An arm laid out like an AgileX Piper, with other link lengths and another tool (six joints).
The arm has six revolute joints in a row. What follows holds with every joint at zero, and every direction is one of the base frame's. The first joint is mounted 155 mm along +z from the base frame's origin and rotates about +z. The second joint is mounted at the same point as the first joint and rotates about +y. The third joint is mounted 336.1 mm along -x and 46 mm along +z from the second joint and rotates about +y. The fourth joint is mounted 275.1 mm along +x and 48.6 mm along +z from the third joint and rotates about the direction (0.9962, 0, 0.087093). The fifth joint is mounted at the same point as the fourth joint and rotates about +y. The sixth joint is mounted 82.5 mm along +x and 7.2 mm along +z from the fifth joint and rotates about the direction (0.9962, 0, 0.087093). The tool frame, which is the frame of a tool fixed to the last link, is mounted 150.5 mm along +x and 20 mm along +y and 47.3 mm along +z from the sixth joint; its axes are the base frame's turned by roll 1.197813, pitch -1.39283 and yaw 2.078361 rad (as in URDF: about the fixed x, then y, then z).
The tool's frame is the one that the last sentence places.
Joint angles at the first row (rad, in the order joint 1, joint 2, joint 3, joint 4, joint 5, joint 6):
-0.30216, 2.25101, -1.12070, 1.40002, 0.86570, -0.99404
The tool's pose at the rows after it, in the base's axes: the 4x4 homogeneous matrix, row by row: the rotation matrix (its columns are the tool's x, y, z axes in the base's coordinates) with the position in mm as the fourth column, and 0 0 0 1 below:
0.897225 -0.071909 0.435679 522.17; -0.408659 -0.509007 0.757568 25.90; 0.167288 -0.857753 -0.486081 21.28; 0 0 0 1
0.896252 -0.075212 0.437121 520.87; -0.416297 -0.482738 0.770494 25.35; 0.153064 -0.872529 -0.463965 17.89; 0 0 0 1
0.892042 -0.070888 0.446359 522.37; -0.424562 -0.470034 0.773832 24.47; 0.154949 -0.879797 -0.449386 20.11; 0 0 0 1
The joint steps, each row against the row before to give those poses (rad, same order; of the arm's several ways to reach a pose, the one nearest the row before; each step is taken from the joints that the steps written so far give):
-0.01829, 0.03139, 0.00000, 0.01360, 0.03882, -0.00263
-0.01009, 0.01915, -0.00001, 0.01583, 0.02644, -0.01470
-0.00421, 0.00284, 0.00003, 0.01566, 0.01203, -0.01014

